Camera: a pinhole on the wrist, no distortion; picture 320 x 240 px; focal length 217.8 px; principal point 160.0 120.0 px. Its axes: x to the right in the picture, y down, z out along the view. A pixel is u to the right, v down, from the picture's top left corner.
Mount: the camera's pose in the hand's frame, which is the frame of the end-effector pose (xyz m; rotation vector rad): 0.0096 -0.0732 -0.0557 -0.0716 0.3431 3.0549
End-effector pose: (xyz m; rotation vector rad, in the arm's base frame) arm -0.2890 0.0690 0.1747 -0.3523 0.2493 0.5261
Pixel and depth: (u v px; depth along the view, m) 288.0 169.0 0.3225
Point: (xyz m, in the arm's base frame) -0.3846 0.0356 0.4941
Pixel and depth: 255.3 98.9 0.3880
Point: -0.4217 0.1598 0.4914
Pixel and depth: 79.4 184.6 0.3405
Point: -0.0953 0.1552 0.4427
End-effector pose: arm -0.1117 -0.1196 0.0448 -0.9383 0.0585 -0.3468
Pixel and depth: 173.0 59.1 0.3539
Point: -0.0484 0.1494 0.1186
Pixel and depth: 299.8 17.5 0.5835
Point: -0.2793 0.5209 -0.0123
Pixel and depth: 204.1 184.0 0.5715
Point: -0.1652 0.2841 0.4280
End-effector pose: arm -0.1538 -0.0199 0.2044 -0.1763 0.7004 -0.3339
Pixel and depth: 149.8 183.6 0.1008
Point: -0.1348 -0.0948 0.2579
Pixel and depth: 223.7 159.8 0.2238
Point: -0.1059 -0.0430 0.3870
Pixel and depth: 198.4 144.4 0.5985
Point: 0.1105 0.0512 0.6819
